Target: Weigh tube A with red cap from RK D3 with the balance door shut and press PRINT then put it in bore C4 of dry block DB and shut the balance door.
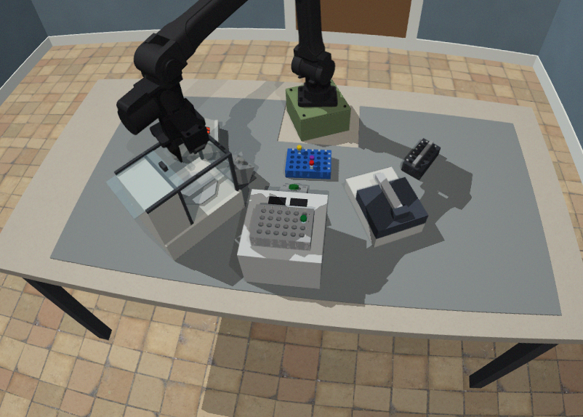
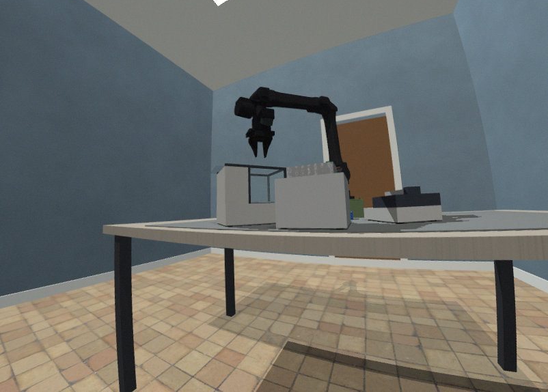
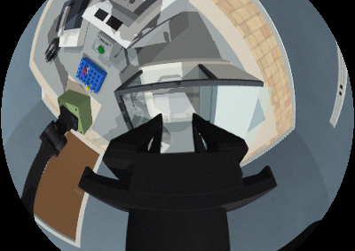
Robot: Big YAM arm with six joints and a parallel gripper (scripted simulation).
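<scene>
My hand is 27 cm to the right of the blue tube rack RK, 24 cm above it and 19 cm past it. Also, from my hand: balance door: 9 cm to the right, 5 cm below, 1 cm ahead; then grey well block: 21 cm to the left, 12 cm ahead, 11 cm below; then spectrophotometer SP: 47 cm to the left, 19 cm below, 3 cm behind.
</scene>
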